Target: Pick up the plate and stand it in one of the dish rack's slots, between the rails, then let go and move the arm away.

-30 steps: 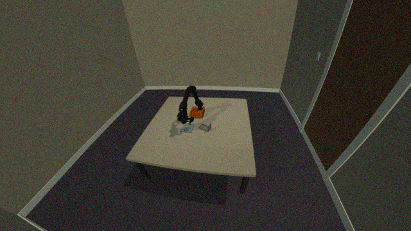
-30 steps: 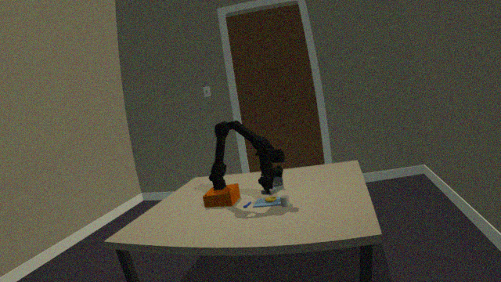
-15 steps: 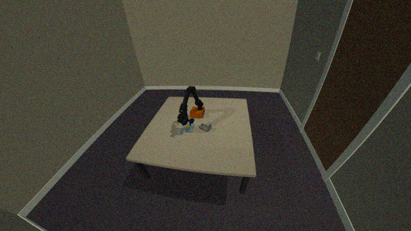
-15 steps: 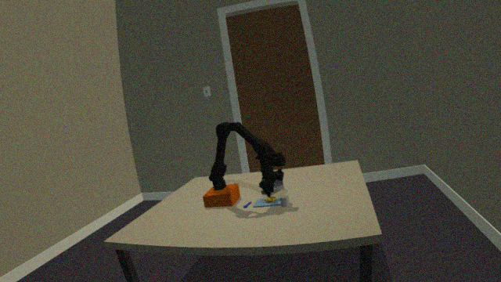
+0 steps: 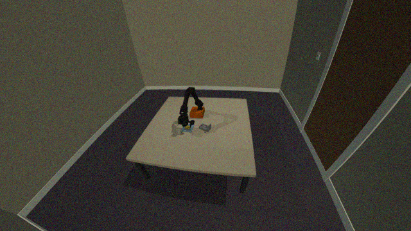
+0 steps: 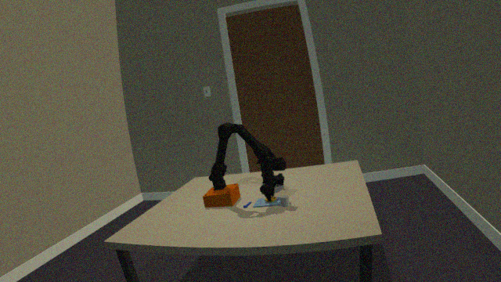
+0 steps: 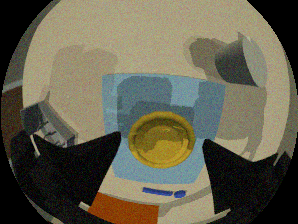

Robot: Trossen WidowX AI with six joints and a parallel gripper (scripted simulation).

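My gripper tip is right at the yellow plate. The rest, counted from my gripper tip: grey dish rack 5 cm behind, 21 cm to the left; then blue spoon 13 cm behind, 4 cm to the right, 2 cm below; then light blue mat 2 cm behind, 2 cm below.
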